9 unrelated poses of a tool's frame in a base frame.
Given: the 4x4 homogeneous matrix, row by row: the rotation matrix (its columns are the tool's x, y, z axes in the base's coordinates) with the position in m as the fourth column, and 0 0 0 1 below. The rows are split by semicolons.
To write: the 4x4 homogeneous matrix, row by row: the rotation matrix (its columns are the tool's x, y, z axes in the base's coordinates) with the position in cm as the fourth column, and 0 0 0 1 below. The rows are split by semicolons. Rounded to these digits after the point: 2 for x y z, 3 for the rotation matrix.
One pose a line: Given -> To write
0.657, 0.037, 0.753, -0.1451; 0.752, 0.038, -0.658, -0.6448; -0.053, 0.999, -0.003, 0.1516; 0, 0, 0, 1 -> 0.657, 0.037, 0.753, -14.51; 0.752, 0.038, -0.658, -64.48; -0.053, 0.999, -0.003, 15.16; 0, 0, 0, 1
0.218, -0.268, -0.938, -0.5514; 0.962, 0.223, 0.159, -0.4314; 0.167, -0.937, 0.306, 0.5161; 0, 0, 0, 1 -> 0.218, -0.268, -0.938, -55.14; 0.962, 0.223, 0.159, -43.14; 0.167, -0.937, 0.306, 51.61; 0, 0, 0, 1
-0.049, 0.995, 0.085, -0.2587; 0.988, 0.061, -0.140, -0.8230; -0.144, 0.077, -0.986, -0.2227; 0, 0, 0, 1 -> -0.049, 0.995, 0.085, -25.87; 0.988, 0.061, -0.140, -82.30; -0.144, 0.077, -0.986, -22.27; 0, 0, 0, 1
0.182, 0.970, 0.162, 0.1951; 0.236, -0.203, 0.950, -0.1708; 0.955, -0.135, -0.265, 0.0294; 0, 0, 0, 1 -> 0.182, 0.970, 0.162, 19.51; 0.236, -0.203, 0.950, -17.08; 0.955, -0.135, -0.265, 2.94; 0, 0, 0, 1
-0.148, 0.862, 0.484, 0.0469; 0.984, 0.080, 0.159, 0.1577; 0.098, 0.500, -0.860, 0.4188; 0, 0, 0, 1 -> -0.148, 0.862, 0.484, 4.69; 0.984, 0.080, 0.159, 15.77; 0.098, 0.500, -0.860, 41.88; 0, 0, 0, 1
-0.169, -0.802, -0.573, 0.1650; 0.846, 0.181, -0.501, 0.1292; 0.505, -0.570, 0.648, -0.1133; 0, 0, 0, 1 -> -0.169, -0.802, -0.573, 16.50; 0.846, 0.181, -0.501, 12.92; 0.505, -0.570, 0.648, -11.33; 0, 0, 0, 1
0.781, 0.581, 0.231, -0.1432; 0.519, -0.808, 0.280, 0.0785; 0.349, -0.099, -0.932, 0.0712; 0, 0, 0, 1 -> 0.781, 0.581, 0.231, -14.32; 0.519, -0.808, 0.280, 7.85; 0.349, -0.099, -0.932, 7.12; 0, 0, 0, 1
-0.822, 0.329, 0.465, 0.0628; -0.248, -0.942, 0.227, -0.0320; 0.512, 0.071, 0.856, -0.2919; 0, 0, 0, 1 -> -0.822, 0.329, 0.465, 6.28; -0.248, -0.942, 0.227, -3.20; 0.512, 0.071, 0.856, -29.19; 0, 0, 0, 1
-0.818, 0.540, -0.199, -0.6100; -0.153, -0.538, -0.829, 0.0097; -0.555, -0.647, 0.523, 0.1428; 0, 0, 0, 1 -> -0.818, 0.540, -0.199, -61.00; -0.153, -0.538, -0.829, 0.97; -0.555, -0.647, 0.523, 14.28; 0, 0, 0, 1
